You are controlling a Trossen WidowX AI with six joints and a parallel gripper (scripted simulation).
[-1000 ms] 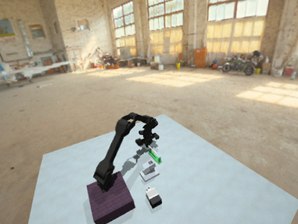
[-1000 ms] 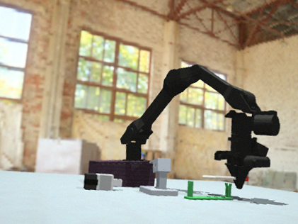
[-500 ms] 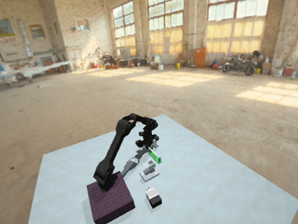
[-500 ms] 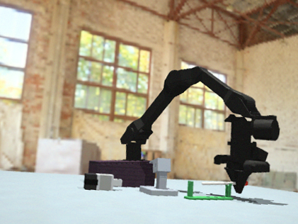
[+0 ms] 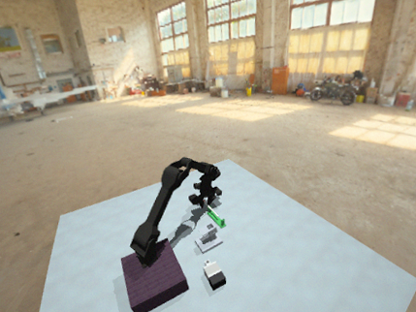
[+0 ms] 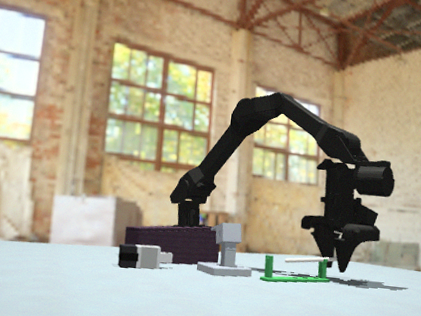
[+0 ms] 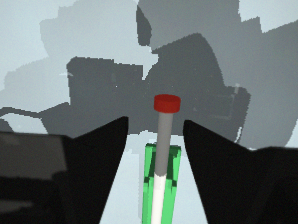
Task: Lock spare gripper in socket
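The green rack lies 10 cm to the right of my gripper tip. Round my gripper tip: grey mount 12 cm behind, 19 cm to the right, 3 cm above; then spare gripper 22 cm behind, 32 cm to the right.
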